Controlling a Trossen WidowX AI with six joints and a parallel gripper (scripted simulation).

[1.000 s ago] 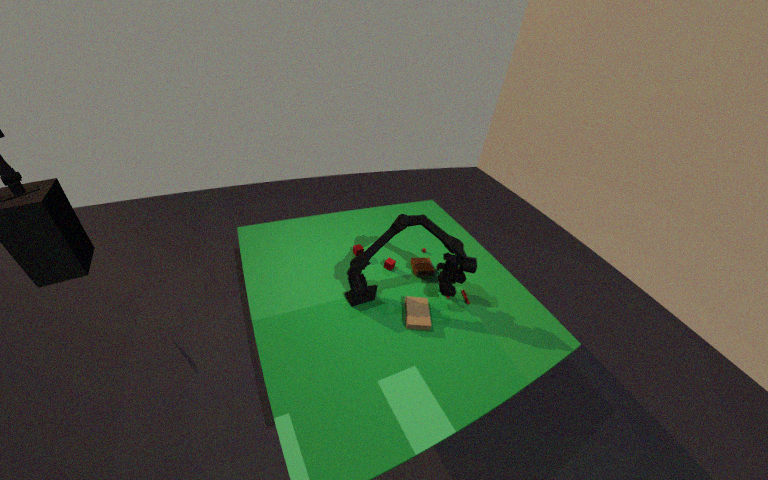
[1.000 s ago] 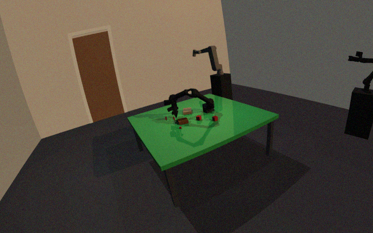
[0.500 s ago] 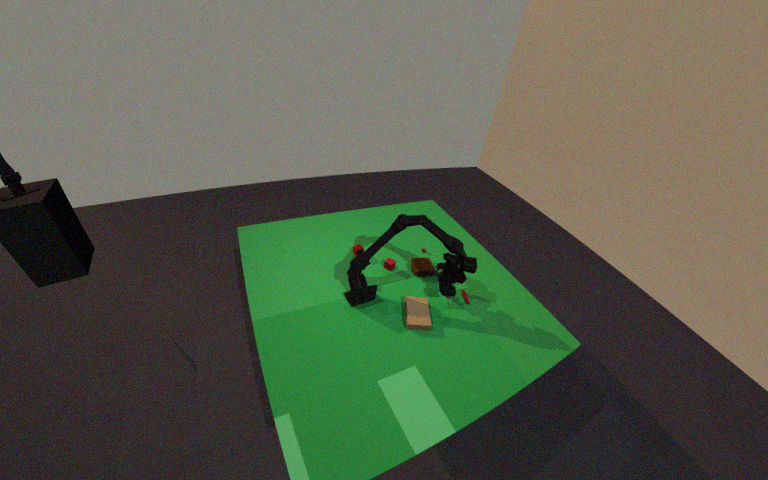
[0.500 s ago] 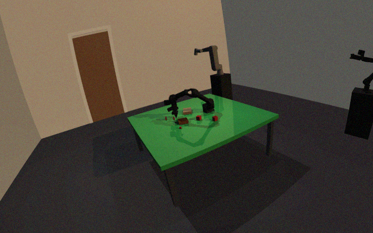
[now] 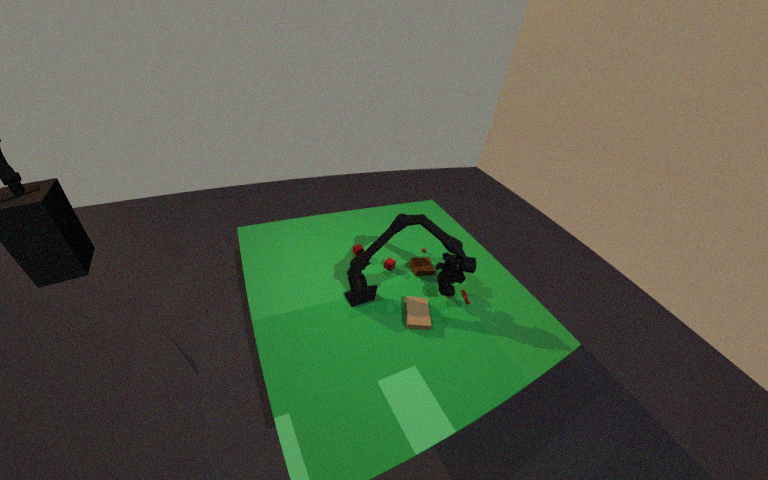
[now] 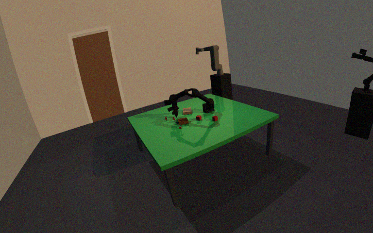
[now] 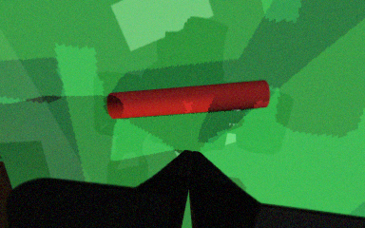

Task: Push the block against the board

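My gripper tip is 120 mm short of the tiny red piece and 270 mm to the right of it. From my gripper tip the other things lie so: board 180 mm behind, 50 mm to the right, 10 mm above; then square block 20 mm ahead, 170 mm to the left, 10 mm above.
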